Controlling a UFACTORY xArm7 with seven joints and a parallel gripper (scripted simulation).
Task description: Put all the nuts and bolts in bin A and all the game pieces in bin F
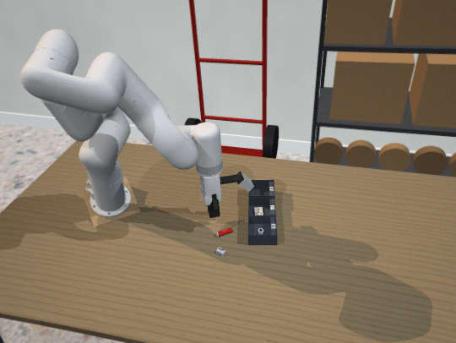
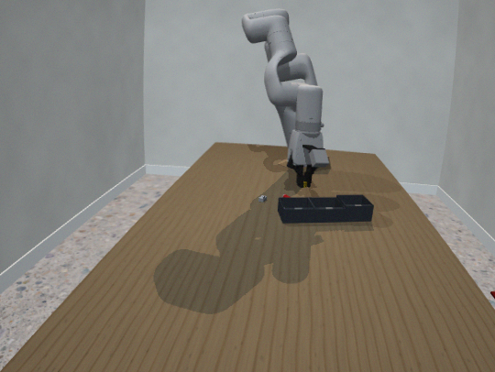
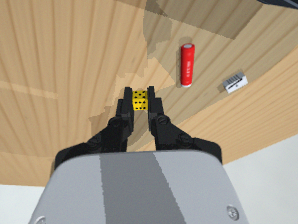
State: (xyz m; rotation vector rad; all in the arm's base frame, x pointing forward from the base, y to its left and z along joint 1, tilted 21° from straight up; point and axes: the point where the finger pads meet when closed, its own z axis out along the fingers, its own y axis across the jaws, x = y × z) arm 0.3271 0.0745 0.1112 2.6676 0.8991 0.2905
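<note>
My hand is 130 mm short of the dark bin, 80 mm to the right of it and 30 mm above it. Round my hand: metal piece (110 mm to the right, 70 mm ahead, 50 mm below); then yellow die (10 mm below); then red cylinder (50 mm below, 50 mm ahead, 40 mm to the right).
</note>
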